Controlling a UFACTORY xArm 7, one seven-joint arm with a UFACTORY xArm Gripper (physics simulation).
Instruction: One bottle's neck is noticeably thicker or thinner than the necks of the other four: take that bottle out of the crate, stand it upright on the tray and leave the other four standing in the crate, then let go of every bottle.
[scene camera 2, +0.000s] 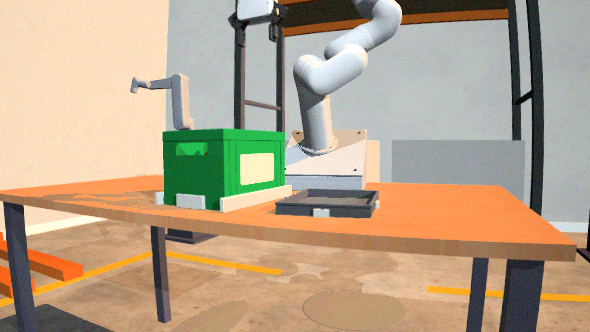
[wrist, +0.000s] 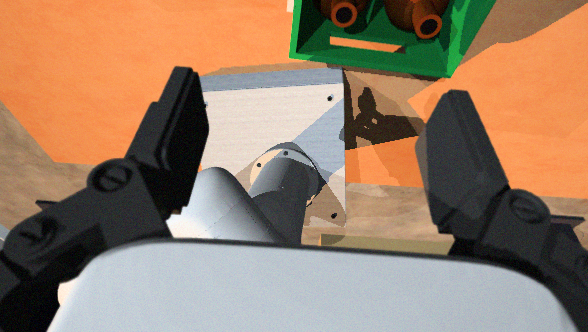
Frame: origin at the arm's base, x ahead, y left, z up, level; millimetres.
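Seen in the pictures: gripper, fingertip midpoint: (scene camera 2: 256, 43) (wrist: 317, 108); arm's base, link origin: (scene camera 2: 319, 144) (wrist: 284, 179).
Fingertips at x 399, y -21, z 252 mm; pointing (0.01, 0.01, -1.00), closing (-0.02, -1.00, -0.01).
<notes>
Offsets run from my fingertips to a thing's top centre. "spot": to the spot under its first point.
The green crate @(9 mm ahead, 80 mm right, 219 mm down) (scene camera 2: 194, 172) (wrist: 425, 68) stands on the table, and its near end shows at the top right of the wrist view. Two brown bottles @(75 mm back, 33 mm right, 231 mm down) (wrist: 344, 14) @(81 mm back, 123 mm right, 231 mm down) (wrist: 427, 25) stand inside it there, their round mouths showing; the rest of the crate's inside is cut off. In the scene view its walls hide the bottles. The dark grey tray @(spot: 133 mm ahead, 171 mm left, 382 mm down) (scene camera 2: 300, 209) lies to the right of the crate with no bottle showing on it; it does not show in the wrist view. My gripper (scene camera 2: 257, 42) (wrist: 317, 108) is open and empty, high above and behind the crate.
The robot's pale base (scene camera 2: 325, 167) (wrist: 270, 115) stands behind the crate and tray. A long pale strip @(spot: 48 mm ahead, 23 mm left, 379 mm down) (scene camera 2: 255, 198) runs along the crate's foot, between it and the tray. A small grey jointed arm (scene camera 2: 181, 102) shows behind the crate. A dark rack post (scene camera 2: 535, 115) stands at the right.
</notes>
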